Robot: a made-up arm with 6 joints.
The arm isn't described. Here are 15 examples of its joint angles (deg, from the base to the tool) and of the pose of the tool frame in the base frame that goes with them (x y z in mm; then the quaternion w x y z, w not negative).
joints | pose
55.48 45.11 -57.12 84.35 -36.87 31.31 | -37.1 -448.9 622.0 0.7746 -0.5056 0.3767 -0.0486
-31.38 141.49 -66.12 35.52 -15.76 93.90 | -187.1 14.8 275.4 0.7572 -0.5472 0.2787 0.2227
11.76 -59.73 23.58 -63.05 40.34 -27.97 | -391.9 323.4 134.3 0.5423 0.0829 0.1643 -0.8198
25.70 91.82 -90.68 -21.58 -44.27 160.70 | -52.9 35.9 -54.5 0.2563 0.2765 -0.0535 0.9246
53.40 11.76 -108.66 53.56 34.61 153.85 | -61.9 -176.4 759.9 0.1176 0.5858 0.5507 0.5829
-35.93 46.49 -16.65 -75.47 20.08 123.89 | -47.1 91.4 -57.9 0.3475 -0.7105 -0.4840 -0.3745
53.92 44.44 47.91 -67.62 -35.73 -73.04 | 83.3 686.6 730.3 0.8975 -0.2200 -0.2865 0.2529
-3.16 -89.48 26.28 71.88 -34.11 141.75 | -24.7 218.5 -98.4 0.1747 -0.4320 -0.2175 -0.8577
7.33 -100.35 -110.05 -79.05 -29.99 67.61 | 487.1 212.3 812.9 0.5588 -0.3354 -0.6827 0.3304
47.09 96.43 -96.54 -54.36 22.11 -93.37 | -272.1 165.7 171.1 0.4201 -0.4588 0.7078 0.3348
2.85 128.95 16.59 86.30 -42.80 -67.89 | -168.4 -12.1 270.2 0.3223 0.5635 -0.2922 -0.7023
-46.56 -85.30 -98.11 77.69 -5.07 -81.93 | 270.2 577.5 -224.8 0.3602 0.7691 0.3950 -0.3502
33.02 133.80 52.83 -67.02 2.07 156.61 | 340.7 309.7 813.9 0.2707 0.3428 -0.3935 -0.8089
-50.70 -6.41 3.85 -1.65 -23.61 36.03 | 152.0 47.3 -286.8 0.0651 0.3648 -0.7112 -0.5975
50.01 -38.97 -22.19 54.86 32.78 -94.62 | 196.9 -49.0 400.3 0.4304 -0.8842 0.1675 0.0702
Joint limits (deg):
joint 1: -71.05..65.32
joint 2: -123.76..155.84
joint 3: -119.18..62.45
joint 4: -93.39..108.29
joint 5: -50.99..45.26
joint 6: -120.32..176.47
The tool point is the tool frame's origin. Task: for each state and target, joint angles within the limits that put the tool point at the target. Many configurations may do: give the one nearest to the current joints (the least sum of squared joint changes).
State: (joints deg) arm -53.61 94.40 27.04 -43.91 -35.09 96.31
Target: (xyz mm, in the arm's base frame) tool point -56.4 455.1 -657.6
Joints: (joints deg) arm -46.95 44.94 39.56 -78.43 -41.21 100.21
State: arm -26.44 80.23 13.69 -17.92 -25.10 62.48
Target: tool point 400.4 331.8 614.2
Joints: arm -14.51 103.58 5.35 9.20 -25.68 58.87
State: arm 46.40 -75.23 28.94 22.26 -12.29 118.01
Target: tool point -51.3 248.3 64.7
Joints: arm 40.51 -66.68 2.61 42.82 -3.43 115.89
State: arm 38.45 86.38 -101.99 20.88 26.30 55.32
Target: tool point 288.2 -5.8 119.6
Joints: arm 41.49 85.02 -41.63 -5.29 -17.43 57.80
